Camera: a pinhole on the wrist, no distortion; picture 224 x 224 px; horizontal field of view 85.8 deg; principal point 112.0 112.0 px. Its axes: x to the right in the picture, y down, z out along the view. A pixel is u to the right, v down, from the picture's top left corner.
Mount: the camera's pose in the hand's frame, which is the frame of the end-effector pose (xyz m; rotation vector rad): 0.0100 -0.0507 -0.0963 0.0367 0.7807 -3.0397
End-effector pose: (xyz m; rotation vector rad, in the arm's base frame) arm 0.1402 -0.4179 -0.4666 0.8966 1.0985 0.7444
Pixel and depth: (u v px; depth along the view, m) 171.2 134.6 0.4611
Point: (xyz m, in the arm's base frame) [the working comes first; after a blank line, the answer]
In the camera's frame: 0.2265 0.0865 0.4611

0.3468 -0.8304 -0.6314
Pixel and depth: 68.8 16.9 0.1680
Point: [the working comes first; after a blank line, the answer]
In the camera's frame: -0.0602 -0.1326 0.1680

0.2712 -0.3956 -0.4855
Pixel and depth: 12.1 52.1 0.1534
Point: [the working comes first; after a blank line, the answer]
In the camera's frame: -0.1271 -0.0762 0.1534

0.2573 -0.3478 -0.5589
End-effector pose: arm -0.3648 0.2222 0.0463 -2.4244 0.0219 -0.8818
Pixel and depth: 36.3 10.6 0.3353
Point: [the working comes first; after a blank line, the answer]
In the camera's frame: -0.2106 -0.2821 0.3353

0.0083 0.3192 -0.0604
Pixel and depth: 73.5 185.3 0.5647
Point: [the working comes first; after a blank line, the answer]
In the camera's frame: -0.1804 0.3434 0.5647

-0.1856 0.8323 0.3191
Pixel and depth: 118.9 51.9 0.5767
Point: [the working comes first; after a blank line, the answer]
In the camera's frame: 0.0330 -0.2876 0.5767

-0.0809 0.5651 -0.2822
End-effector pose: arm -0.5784 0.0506 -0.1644 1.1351 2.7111 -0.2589
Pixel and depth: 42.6 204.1 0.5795
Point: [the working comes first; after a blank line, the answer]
In the camera's frame: -0.3337 0.4428 0.5795

-1.3024 -0.2655 -0.3818
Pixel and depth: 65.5 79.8 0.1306
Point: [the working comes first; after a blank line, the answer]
In the camera's frame: -0.0504 -0.0349 0.1306

-0.6736 0.0238 -0.2059
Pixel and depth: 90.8 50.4 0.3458
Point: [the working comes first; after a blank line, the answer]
In the camera's frame: -0.0608 -0.1767 0.3458

-0.6342 -0.0188 -0.4572
